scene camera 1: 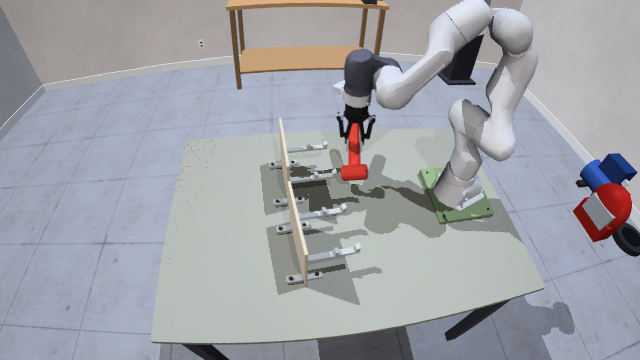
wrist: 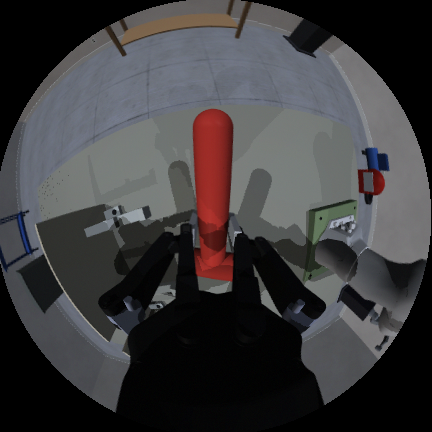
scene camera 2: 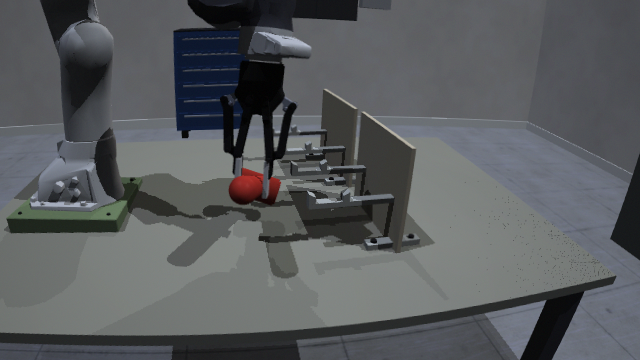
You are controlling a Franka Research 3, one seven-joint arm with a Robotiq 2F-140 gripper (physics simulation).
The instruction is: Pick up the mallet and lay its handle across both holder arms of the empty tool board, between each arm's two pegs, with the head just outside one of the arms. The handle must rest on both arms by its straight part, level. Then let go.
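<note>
A red mallet point(scene camera 1: 354, 155) point(scene camera 2: 245, 190) point(wrist: 213, 175) hangs above the table, its handle end toward scene camera 2. The handle looks tilted, its free end higher than the head point(scene camera 1: 354, 172) point(scene camera 2: 271, 192) point(wrist: 215, 270). My gripper point(scene camera 1: 355, 139) point(scene camera 2: 253, 184) point(wrist: 212, 219) is shut on the handle near the head. Two upright boards stand beside it, one point(scene camera 1: 284, 150) point(scene camera 2: 387, 175) point(wrist: 75, 260) nearer scene camera 2, the other point(scene camera 1: 298, 235) point(scene camera 2: 340, 120) farther. Each has two grey pegged arms; no tool shows on them. The nearer board's arms point(scene camera 1: 313, 177) point(scene camera 2: 350, 200) reach toward the mallet's side.
The table point(scene camera 1: 220, 300) point(scene camera 2: 200, 300) carries the boards and the green base plate point(scene camera 1: 450, 216) point(scene camera 2: 65, 220) point(wrist: 312, 235) of my arm. The boards' grey feet point(scene camera 1: 304, 278) point(scene camera 2: 391, 242) are bolted low. A wooden shelf point(scene camera 1: 300, 59) and a blue cabinet point(scene camera 2: 205, 80) stand beyond the table.
</note>
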